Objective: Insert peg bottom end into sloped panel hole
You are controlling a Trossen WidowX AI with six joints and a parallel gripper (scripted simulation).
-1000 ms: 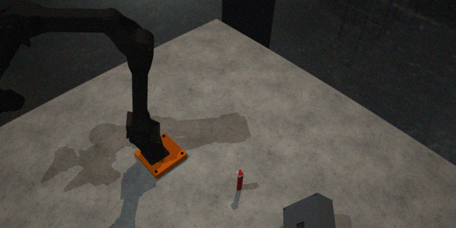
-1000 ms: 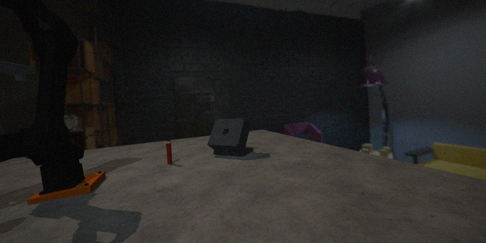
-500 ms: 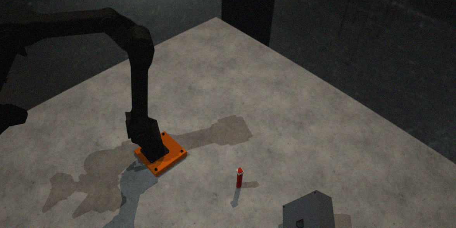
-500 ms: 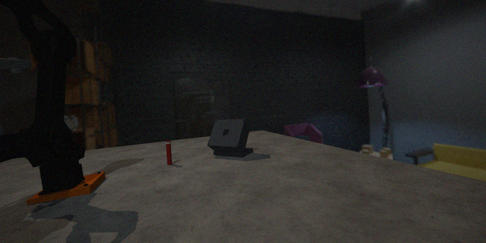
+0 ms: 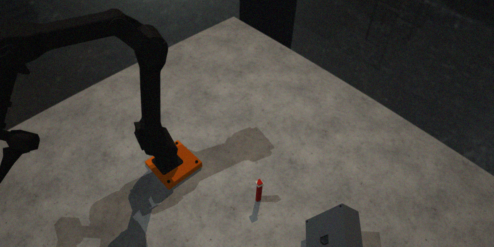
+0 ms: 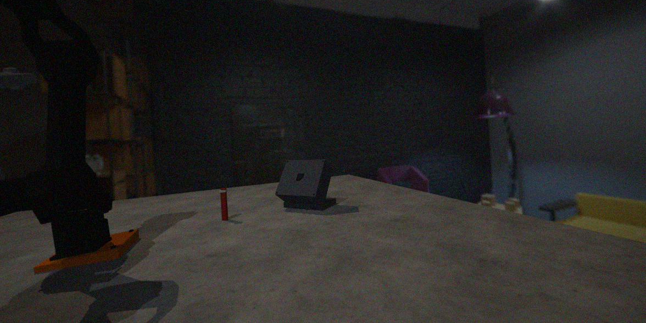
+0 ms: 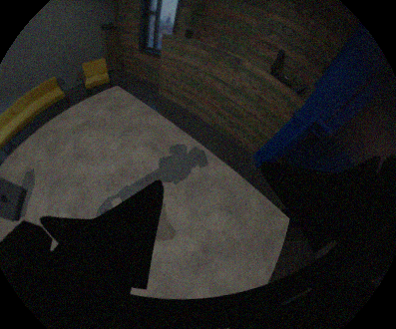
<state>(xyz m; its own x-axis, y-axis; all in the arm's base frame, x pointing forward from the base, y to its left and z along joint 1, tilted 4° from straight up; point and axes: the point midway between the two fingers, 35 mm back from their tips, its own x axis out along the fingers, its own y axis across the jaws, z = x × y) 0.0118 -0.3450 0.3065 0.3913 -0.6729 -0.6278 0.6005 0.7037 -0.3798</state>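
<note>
Now: gripper tip 23 cm short of the red peg, 49 cm to the right of it and 24 cm above it. The rest, counted from my gripper tip: grey sloped panel 44 cm ahead, 51 cm to the left, 22 cm below.
</note>
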